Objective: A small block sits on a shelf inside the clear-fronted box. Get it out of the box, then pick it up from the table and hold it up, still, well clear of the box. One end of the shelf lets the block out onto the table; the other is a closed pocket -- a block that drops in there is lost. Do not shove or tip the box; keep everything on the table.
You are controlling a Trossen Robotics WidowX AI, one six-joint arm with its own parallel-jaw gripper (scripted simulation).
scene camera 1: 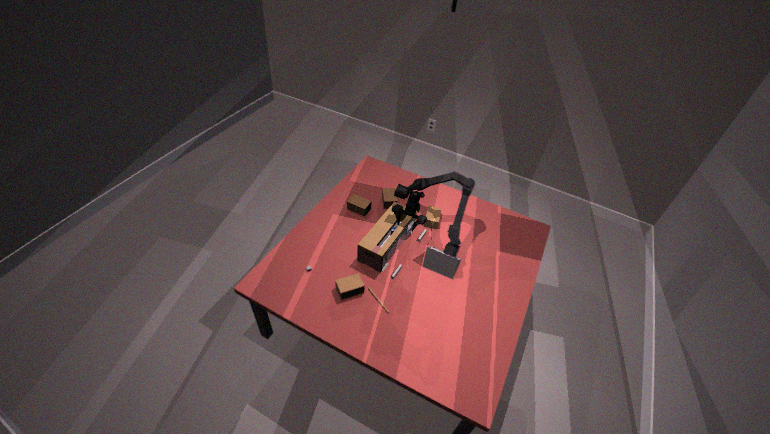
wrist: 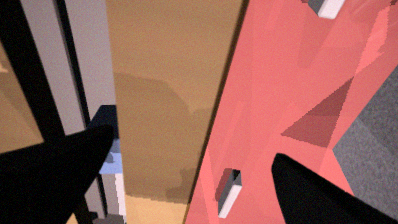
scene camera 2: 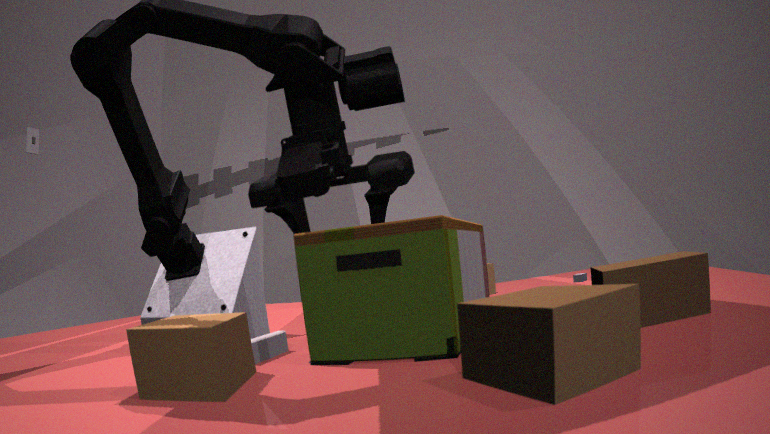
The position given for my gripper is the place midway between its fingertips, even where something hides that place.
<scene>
In view: my gripper (scene camera 2: 344,250), a long box (scene camera 2: 387,291) and a blue block (wrist: 106,114).
The long box also shows in scene camera 1 (scene camera 1: 377,247) and in the wrist view (wrist: 166,73). My gripper is seen too in the wrist view (wrist: 195,147). Scene camera 2 misses the blue block, which is hidden by the long box.
</scene>
